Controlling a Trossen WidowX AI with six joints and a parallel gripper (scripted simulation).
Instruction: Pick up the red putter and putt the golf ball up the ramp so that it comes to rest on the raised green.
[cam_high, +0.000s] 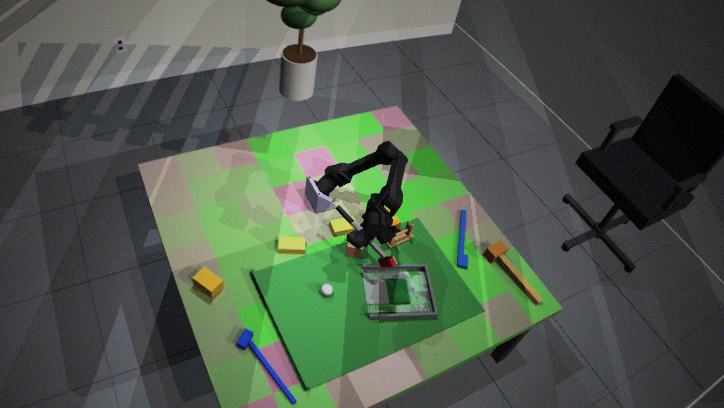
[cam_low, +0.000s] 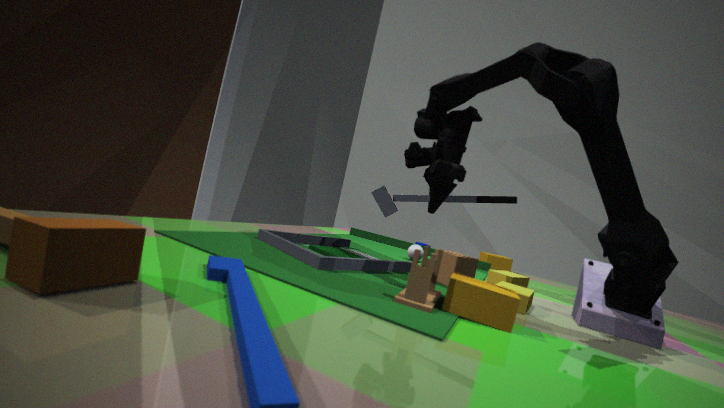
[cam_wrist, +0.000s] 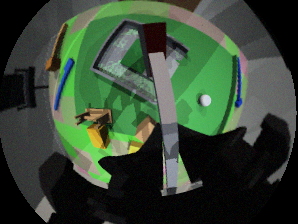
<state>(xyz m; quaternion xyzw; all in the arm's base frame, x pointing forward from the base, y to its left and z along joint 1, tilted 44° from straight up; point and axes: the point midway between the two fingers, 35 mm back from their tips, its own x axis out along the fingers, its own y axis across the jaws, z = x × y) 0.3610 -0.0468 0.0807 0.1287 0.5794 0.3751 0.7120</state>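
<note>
My gripper tip is 17 cm to the left of the white golf ball, 11 cm above it and 7 cm short of it. Also, from my gripper tip: wooden stand (20 cm to the left, 10 cm below, 7 cm behind); red putter (3 cm above, 1 cm behind); tan cube (10 cm below, 7 cm behind).
</note>
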